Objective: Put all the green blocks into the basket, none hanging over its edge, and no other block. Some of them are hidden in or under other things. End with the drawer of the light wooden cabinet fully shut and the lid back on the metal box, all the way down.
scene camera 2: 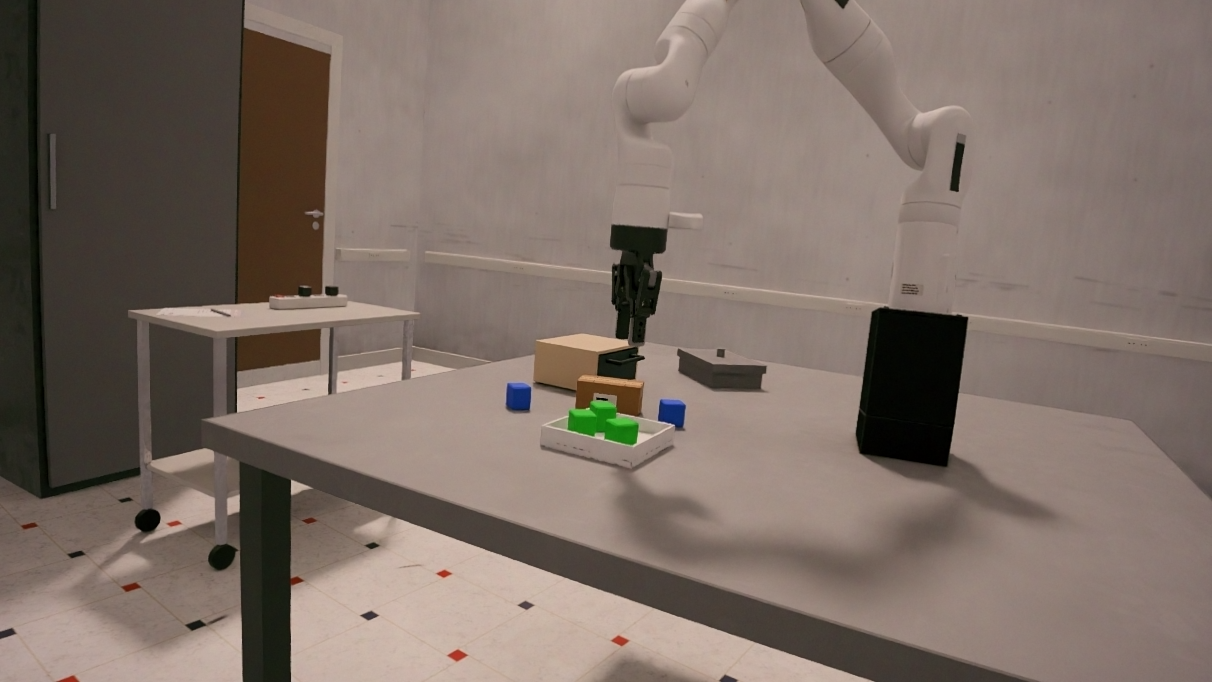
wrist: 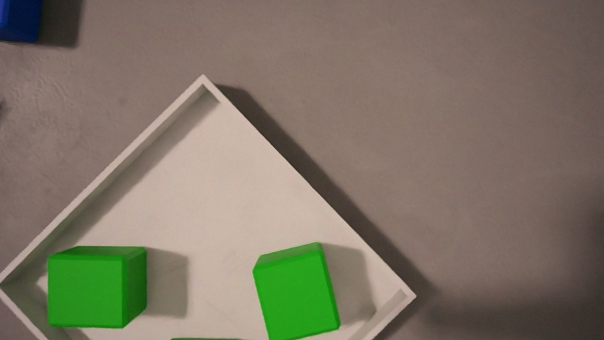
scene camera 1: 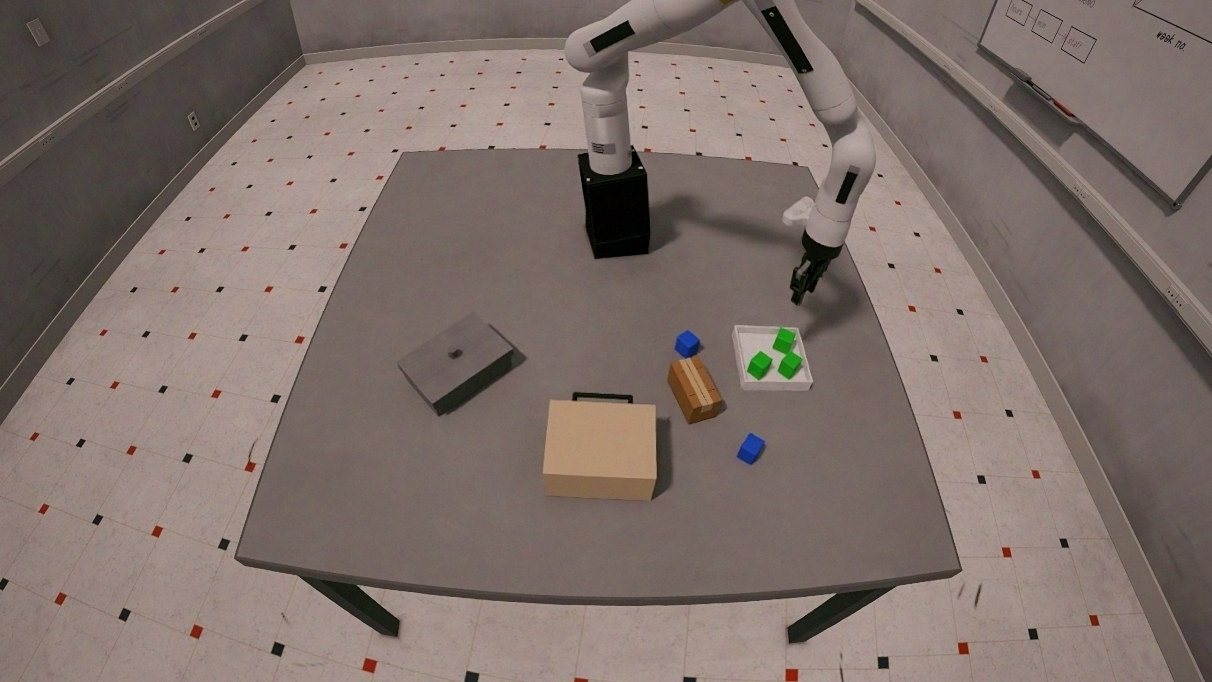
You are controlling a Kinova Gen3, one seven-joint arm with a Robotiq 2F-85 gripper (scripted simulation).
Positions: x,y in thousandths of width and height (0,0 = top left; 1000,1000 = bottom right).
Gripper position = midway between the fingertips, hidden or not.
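Note:
A white basket (scene camera 2: 539,641) is visible, also in the wrist view (wrist: 340,578) and in scene camera 1 (scene camera 1: 621,498). A light wooden cabinet (scene camera 1: 494,661) is visible in scene camera 2 as well (scene camera 2: 463,530); in the wrist view the light wooden cabinet is out of frame. A brown cardboard box (scene camera 1: 573,574) appears in scene camera 2 too (scene camera 2: 517,580); in the wrist view the brown cardboard box is out of frame. Also visible: a metal box (scene camera 2: 590,558), a lid (scene camera 1: 368,536), a green block (wrist: 147,837) and a green block (scene camera 2: 514,631). My gripper (scene camera 2: 519,501) is visible as well.

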